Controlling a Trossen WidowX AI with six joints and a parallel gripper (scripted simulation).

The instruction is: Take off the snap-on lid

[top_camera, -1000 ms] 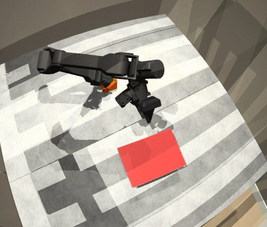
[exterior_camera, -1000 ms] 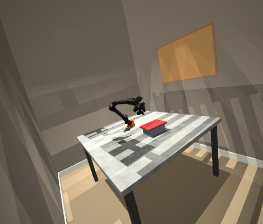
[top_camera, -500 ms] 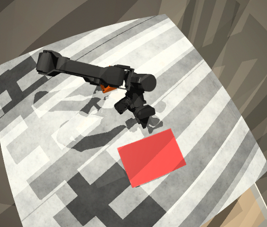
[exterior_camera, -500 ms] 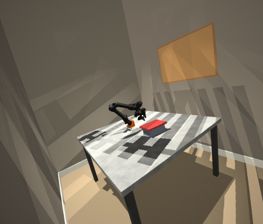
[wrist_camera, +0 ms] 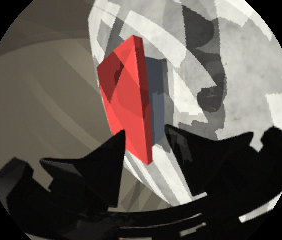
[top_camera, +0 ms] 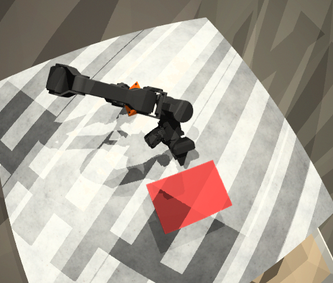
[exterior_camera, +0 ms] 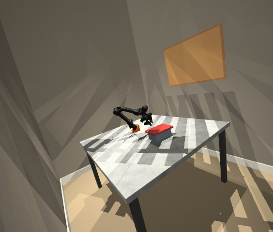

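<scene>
Now: the red lid 11 cm ahead of my gripper tip, 1 cm to the right of it and 3 cm below it. The rest, counted from my gripper tip: grey storage box: 11 cm ahead, 1 cm to the right, 7 cm below.
</scene>
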